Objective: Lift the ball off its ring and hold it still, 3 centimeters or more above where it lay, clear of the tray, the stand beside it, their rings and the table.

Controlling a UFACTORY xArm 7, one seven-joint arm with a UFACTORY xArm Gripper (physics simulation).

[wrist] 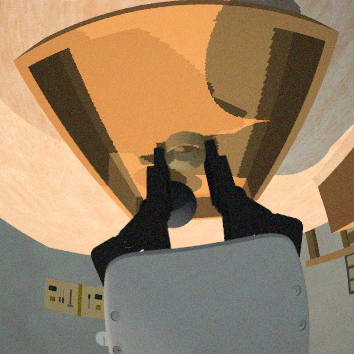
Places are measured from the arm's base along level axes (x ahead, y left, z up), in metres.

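Pixels of known places: gripper, fingertip midpoint: (pixel 184 155).
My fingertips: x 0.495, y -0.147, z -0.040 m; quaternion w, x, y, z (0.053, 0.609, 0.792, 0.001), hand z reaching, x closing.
Note:
Ahead of a thing's pixels: the offset from my fingertips to its top centre. "spot": to the spot under its first point.
A dark blue-grey ball @(0.048 m ahead, 0.003 m right, 0.042 m up) (pixel 184 205) shows low between the arms of the fingers, partly hidden behind the left finger; it looks off-centre and beyond the fingers. A pale olive ring @(spot: 0.024 m back, 0.004 m right, 0.004 m up) (pixel 185 137) lies farther up the view, against the orange tray @(0.010 m back, 0.002 m right, 0.023 m up) (pixel 122 92), with the fingertips to its left and right in the picture. My gripper (pixel 184 155) is partly open, and I see no ball between its fingertips. What lies under the ball is hidden. I cannot make out the stand.
The tray's long side walls slope in on both sides, with dark inner faces. A brown wooden piece @(spot: 0.002 m ahead, 0.187 m left, 0.029 m up) (pixel 342 195) stands at the right edge. A beige panel with small dark fittings (pixel 75 297) is on the grey background at lower left.

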